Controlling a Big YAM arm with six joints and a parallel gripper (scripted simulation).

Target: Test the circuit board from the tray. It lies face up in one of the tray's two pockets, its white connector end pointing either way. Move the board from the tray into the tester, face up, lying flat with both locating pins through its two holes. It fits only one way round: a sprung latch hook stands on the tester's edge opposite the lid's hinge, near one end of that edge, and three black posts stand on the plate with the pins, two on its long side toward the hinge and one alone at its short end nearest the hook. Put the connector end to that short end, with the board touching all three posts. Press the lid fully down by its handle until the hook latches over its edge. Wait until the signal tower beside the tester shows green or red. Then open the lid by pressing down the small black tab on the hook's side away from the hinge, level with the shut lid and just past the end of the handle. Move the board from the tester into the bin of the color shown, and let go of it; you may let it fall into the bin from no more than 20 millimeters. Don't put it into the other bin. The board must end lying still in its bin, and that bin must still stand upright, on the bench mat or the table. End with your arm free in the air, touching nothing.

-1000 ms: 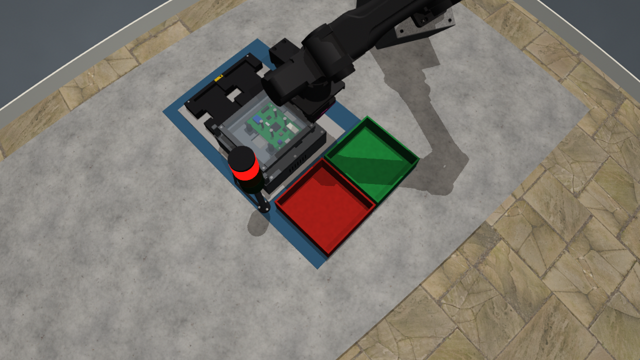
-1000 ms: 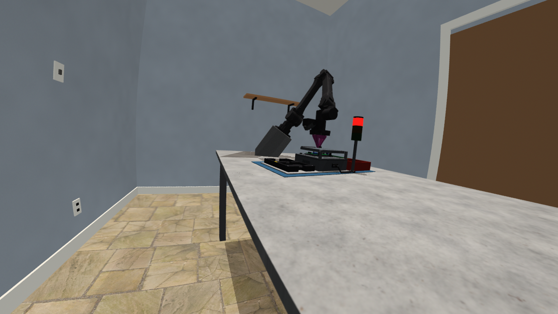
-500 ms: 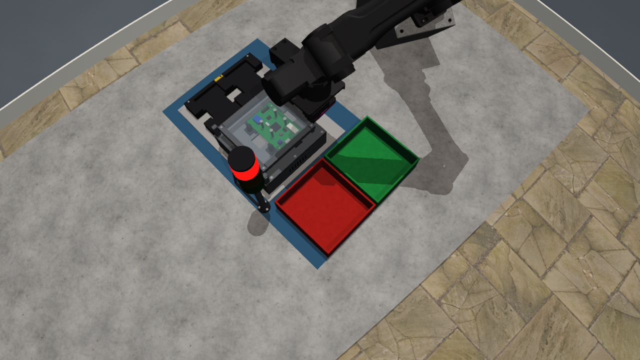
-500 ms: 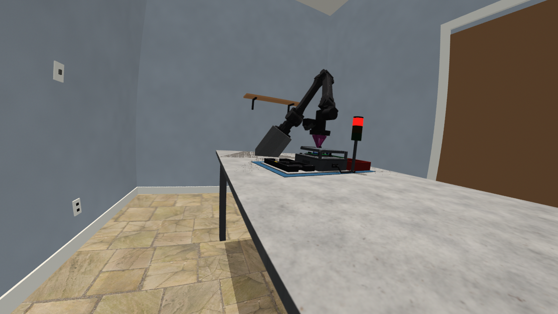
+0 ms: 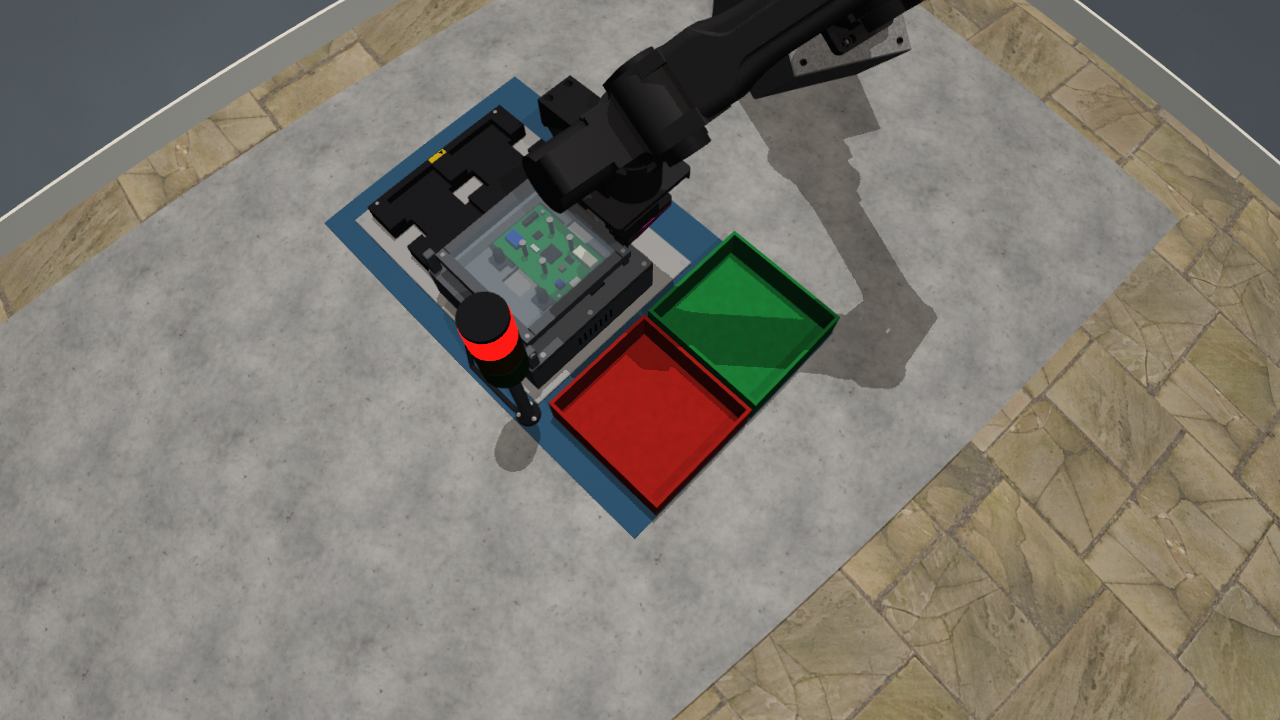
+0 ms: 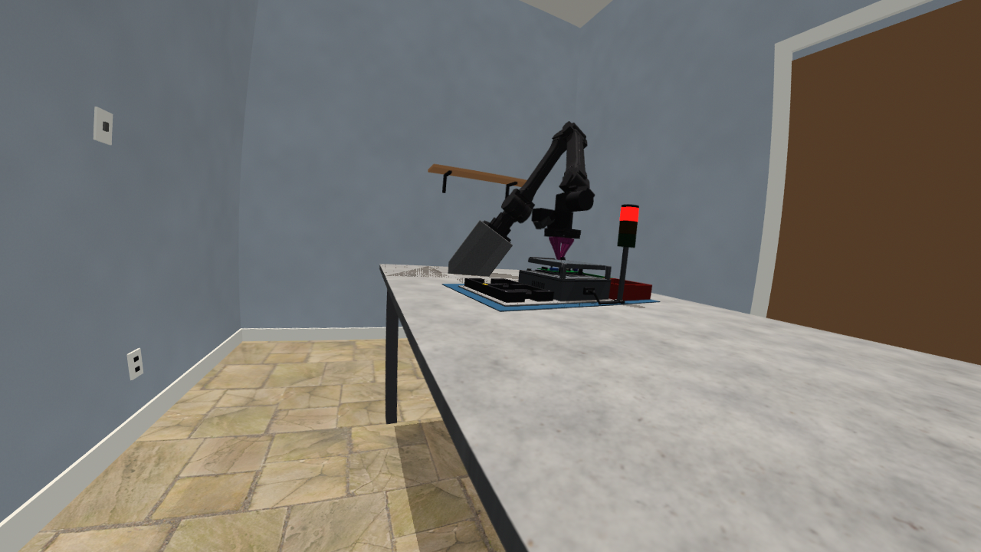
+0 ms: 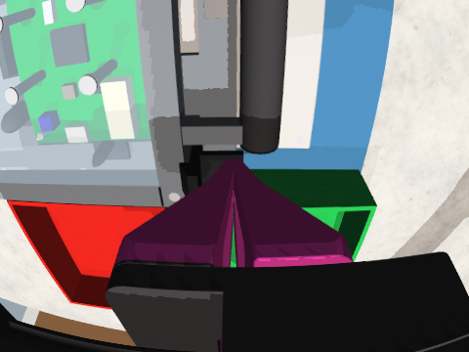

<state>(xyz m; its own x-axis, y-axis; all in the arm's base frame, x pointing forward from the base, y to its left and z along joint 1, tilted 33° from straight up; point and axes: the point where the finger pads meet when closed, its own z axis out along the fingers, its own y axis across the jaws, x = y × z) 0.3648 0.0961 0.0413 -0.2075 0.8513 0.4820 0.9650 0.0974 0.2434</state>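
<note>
The latch hook is 1 cm below my hand and 1 cm ahead of it. Also, from my hand: clear lid: 9 cm ahead, 4 cm to the right, 1 cm below; tester plate: 9 cm ahead, 4 cm to the right, 3 cm below; green circuit board: 8 cm ahead, 4 cm to the right, 3 cm below.
</note>
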